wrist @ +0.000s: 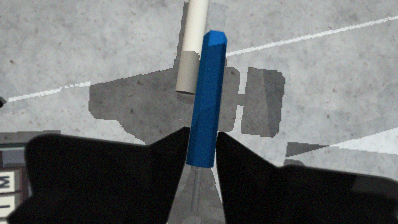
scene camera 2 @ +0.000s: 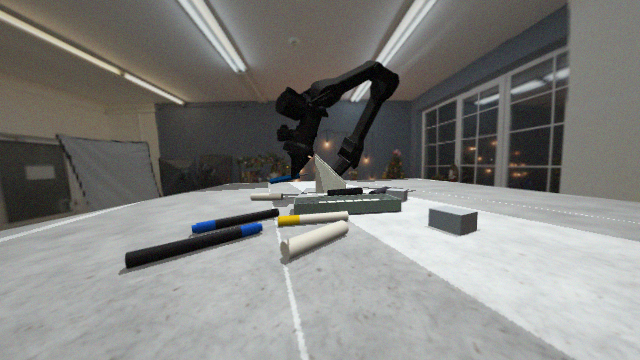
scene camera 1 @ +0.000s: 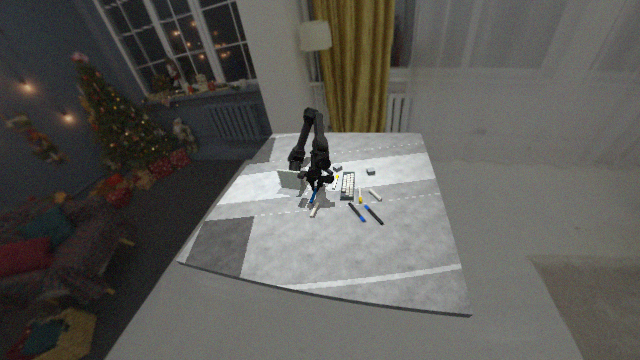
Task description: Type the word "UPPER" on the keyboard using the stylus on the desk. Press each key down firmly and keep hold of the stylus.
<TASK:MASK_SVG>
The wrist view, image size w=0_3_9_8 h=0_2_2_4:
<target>my gripper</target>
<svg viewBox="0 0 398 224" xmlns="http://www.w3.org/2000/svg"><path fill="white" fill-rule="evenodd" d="M218 132L216 140L216 166L226 224L398 224L397 180L382 176L326 170L324 168L296 164L277 167L227 133ZM190 127L183 127L151 145L54 133L35 136L26 143L24 148L24 160L32 195L7 215L7 224L167 224L186 161Z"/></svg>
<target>blue stylus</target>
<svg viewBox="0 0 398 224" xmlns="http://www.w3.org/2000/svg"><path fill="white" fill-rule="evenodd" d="M212 30L203 37L186 164L196 166L191 204L192 213L196 213L198 209L202 168L214 167L227 38L224 32Z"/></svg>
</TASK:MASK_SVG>
